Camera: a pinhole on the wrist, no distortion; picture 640 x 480 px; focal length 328.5 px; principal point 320.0 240.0 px. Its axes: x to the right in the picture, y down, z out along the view. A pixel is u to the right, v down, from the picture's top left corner.
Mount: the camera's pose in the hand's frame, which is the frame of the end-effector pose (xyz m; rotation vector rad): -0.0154 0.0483 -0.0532 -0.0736 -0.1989 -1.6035
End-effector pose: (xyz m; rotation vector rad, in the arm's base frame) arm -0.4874 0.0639 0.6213 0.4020 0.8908 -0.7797
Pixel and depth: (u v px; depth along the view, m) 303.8 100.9 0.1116
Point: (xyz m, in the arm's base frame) -0.4311 0.1126 0.7088
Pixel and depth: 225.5 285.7 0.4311
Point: -0.1079 0.0018 0.8133
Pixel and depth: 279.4 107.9 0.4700
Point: -0.2281 0.0611 1.0366
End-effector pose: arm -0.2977 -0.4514 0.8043 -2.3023 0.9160 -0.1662
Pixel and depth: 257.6 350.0 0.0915
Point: -0.3247 -0.4823 0.7258
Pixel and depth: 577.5 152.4 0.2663
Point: -0.2418 -0.1918 0.6978
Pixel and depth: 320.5 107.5 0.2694
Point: -0.3932 -0.3050 0.6024
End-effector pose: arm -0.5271 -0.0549 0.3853 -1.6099 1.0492 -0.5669
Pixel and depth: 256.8 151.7 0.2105
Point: -0.4995 0.0884 0.2363
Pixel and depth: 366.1 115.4 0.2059
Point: -0.4838 0.1139 0.3026
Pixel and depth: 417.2 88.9 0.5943
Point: -0.2625 0.5156 0.2856
